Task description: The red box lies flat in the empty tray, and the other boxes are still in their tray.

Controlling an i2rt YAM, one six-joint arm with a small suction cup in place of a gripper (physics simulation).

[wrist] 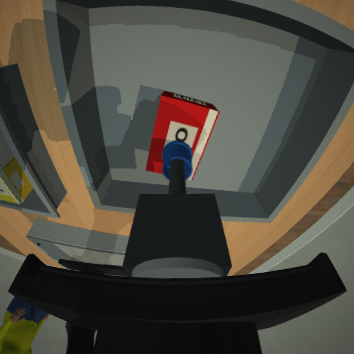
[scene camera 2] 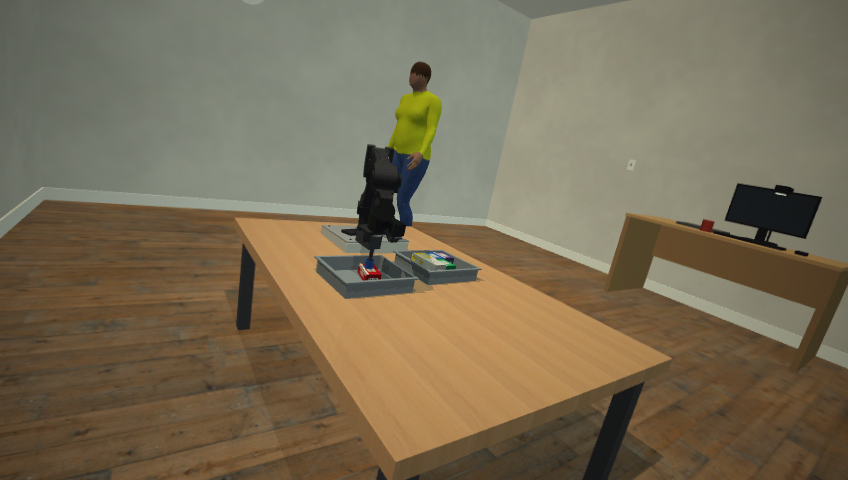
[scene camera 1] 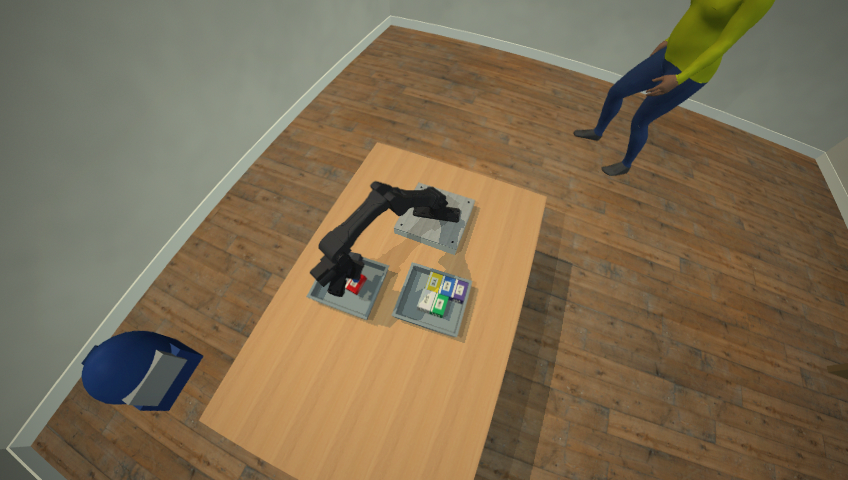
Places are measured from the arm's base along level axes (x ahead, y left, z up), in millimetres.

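Where they show: hand at its tool point: point(wrist: 176, 149) point(scene camera 2: 368, 270); arm's base at its link origin: point(wrist: 92, 266) point(scene camera 1: 436, 212).
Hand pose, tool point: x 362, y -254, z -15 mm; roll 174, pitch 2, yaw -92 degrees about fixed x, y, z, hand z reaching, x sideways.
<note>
Each offset is from my tool point to the top centre of the thing. "pt": to the spot under its first point. Level surfaces: height alone.
The red box @(dx +11, dy -2, dz +13 mm) point(scene camera 1: 356, 285) point(scene camera 2: 369, 271) point(wrist: 175, 112) hangs flat under my blue suction cup point(wrist: 177, 159) point(scene camera 2: 371, 262), which sits on its top face. The box is low inside the left grey tray @(dx +19, dy -25, dz +19 mm) point(scene camera 1: 346, 307) point(scene camera 2: 373, 286) point(wrist: 228, 88), near its middle; I cannot tell if it touches the floor. The right grey tray @(dx +20, dy +303, dz +19 mm) point(scene camera 1: 414, 310) point(scene camera 2: 441, 275) holds several coloured boxes @(dx -38, dy +346, dz +14 mm) point(scene camera 1: 441, 290) point(scene camera 2: 434, 257), lying flat. In the wrist view only a yellow box @(pt dx -45, dy +270, dz -6 mm) point(wrist: 15, 179) of these shows, at the left edge.
Both trays stand on a wooden table @(dz -31 mm) point(scene camera 1: 354, 388) point(scene camera 2: 474, 358). The arm's grey base plate point(scene camera 1: 435, 230) lies behind them. A person point(scene camera 1: 665, 71) point(scene camera 2: 414, 130) stands beyond the table's far end. A blue bin point(scene camera 1: 134, 370) stands on the floor; a desk point(scene camera 2: 731, 256) is at the right wall.
</note>
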